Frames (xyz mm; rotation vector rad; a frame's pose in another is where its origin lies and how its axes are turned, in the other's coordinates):
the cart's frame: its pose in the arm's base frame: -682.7 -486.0 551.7 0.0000 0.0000 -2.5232
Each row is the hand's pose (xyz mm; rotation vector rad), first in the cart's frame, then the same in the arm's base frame.
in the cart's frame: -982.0 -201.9 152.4 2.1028 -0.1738 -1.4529
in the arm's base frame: 0.4 247.8 704.1 -0.4425 1.9182 1.0916
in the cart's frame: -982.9 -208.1 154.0 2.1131 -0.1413 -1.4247
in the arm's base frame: -2.5 253.4 705.7 -0.4776 1.9315 1.1004
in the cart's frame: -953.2 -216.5 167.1 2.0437 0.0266 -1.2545
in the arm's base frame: -31.5 243.0 718.8 -0.6502 1.9475 1.2781
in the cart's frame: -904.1 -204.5 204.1 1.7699 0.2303 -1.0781
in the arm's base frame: -64.6 204.8 755.8 -0.8452 1.8019 1.6583
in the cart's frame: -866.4 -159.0 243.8 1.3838 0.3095 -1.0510
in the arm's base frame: -68.9 145.8 795.5 -0.8552 1.4622 2.0340
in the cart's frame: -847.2 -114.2 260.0 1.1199 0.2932 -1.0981
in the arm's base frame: -58.6 98.2 811.7 -0.7547 1.1899 2.2114
